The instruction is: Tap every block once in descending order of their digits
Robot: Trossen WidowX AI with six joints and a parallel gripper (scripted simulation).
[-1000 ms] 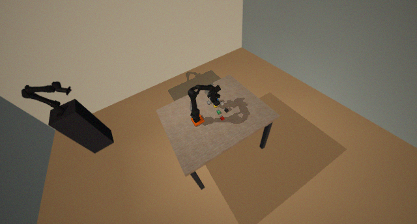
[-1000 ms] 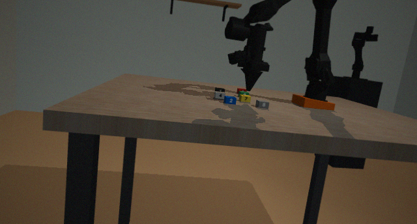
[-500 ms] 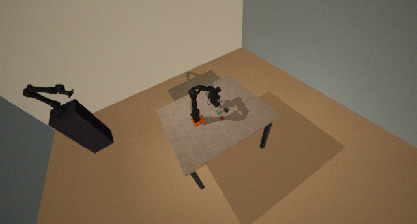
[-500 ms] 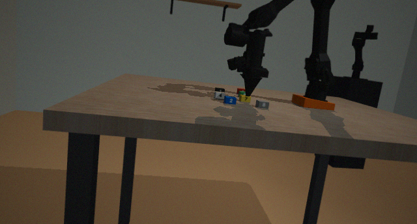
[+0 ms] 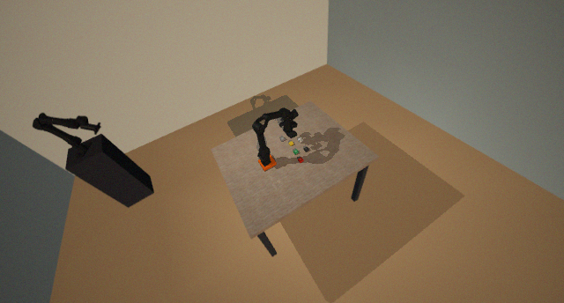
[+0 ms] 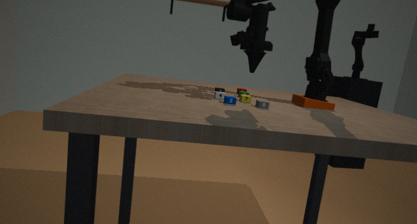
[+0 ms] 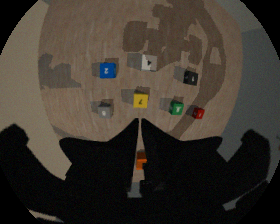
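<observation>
My gripper tip is 90 mm short of the white block, 90 mm above it and 30 mm to the left of it. Round my gripper tip: grey block: 90 mm to the left, 90 mm below, 20 mm behind; then yellow block: 90 mm below, 10 mm to the right, 10 mm ahead; then blue block: 90 mm below, 80 mm ahead, 60 mm to the left.
</observation>
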